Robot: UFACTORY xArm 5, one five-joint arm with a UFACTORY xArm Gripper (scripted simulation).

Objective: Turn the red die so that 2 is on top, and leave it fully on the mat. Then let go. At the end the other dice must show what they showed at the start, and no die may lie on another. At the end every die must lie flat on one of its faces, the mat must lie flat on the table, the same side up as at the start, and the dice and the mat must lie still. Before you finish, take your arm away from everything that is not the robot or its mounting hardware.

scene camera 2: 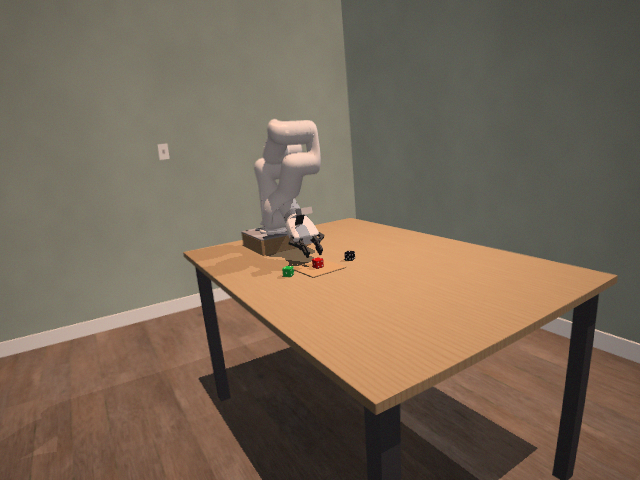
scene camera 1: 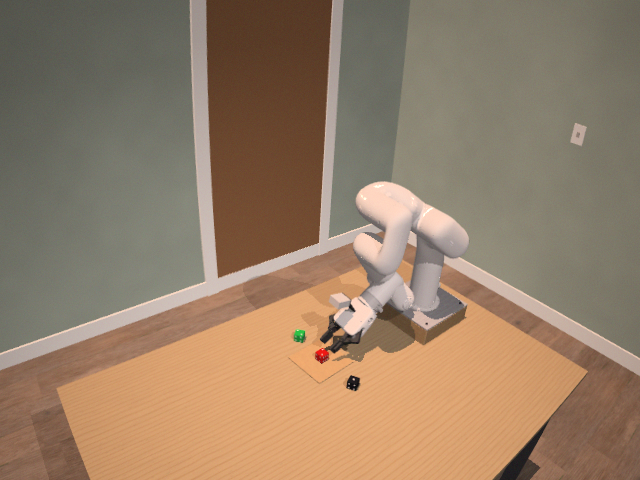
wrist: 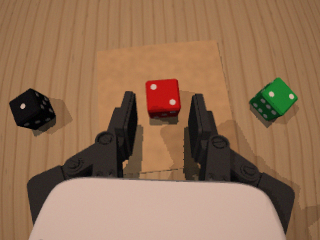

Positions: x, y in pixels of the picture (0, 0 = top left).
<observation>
my gripper: scene camera 2; scene camera 1; wrist 163, 106
same spot on my gripper: [scene camera 1: 346, 339] = [scene camera 2: 319, 239]
</observation>
